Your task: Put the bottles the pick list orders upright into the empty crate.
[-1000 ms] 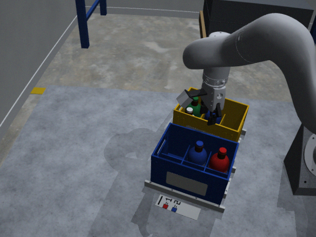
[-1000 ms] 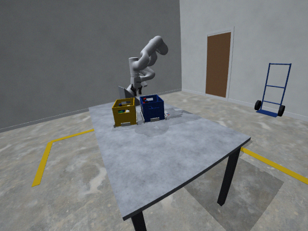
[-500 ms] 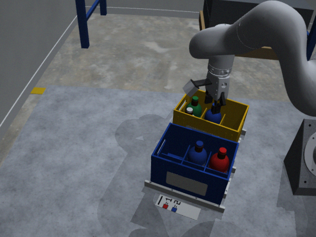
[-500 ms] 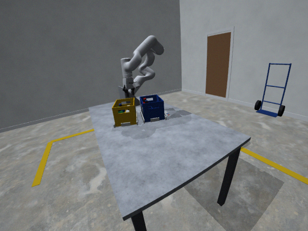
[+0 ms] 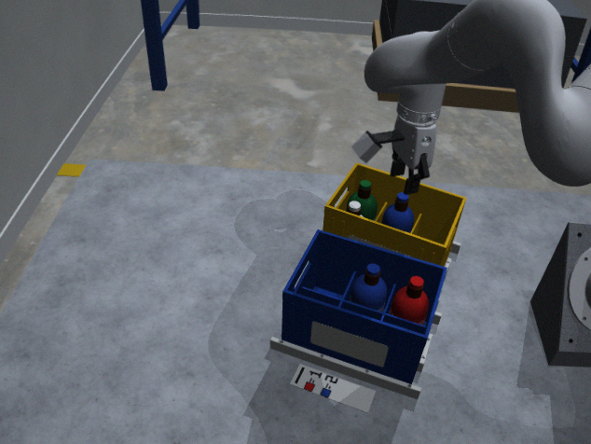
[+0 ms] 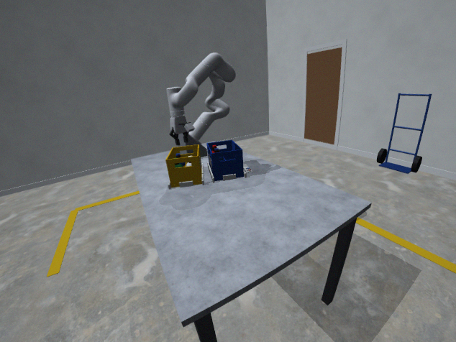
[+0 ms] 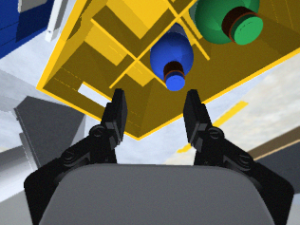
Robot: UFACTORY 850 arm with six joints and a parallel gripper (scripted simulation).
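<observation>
The yellow crate is 16 cm below my hand and 1 cm ahead of it. The rest, counted from my hand: white-capped bottle 15 cm below, 10 cm ahead, 1 cm to the left; red-label bottle 23 cm to the left, 15 cm below, 1 cm behind; green bottle 15 cm below, 7 cm to the right, 7 cm ahead.
</observation>
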